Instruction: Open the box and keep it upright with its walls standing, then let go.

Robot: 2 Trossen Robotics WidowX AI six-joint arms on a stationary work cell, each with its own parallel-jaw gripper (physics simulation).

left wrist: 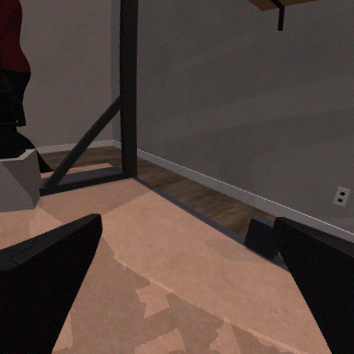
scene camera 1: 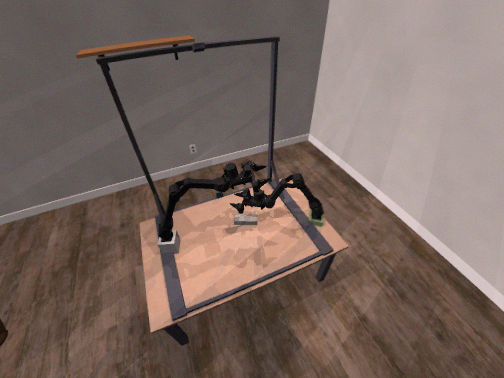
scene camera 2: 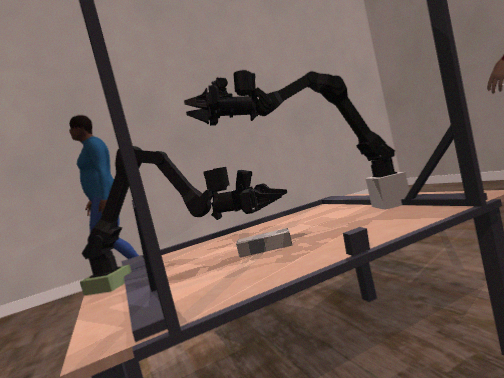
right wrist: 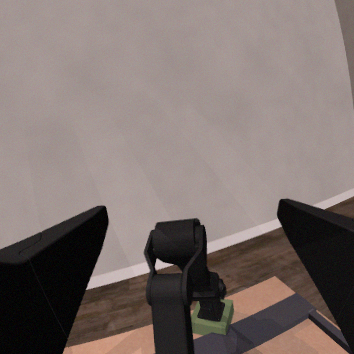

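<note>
The box, a low, long grey block, lies on the table near its middle. Its walls look low; whether any flap is raised is too small to tell. It does not show in either wrist view. My left gripper is open and empty, above the table and a little above the box, with a gap between them. My right gripper is open and empty, held much higher and off to the side of the box.
The wooden table carries a dark frame with an upright post. A green arm base and a whitish arm base stand at opposite sides. A small black block is at one edge.
</note>
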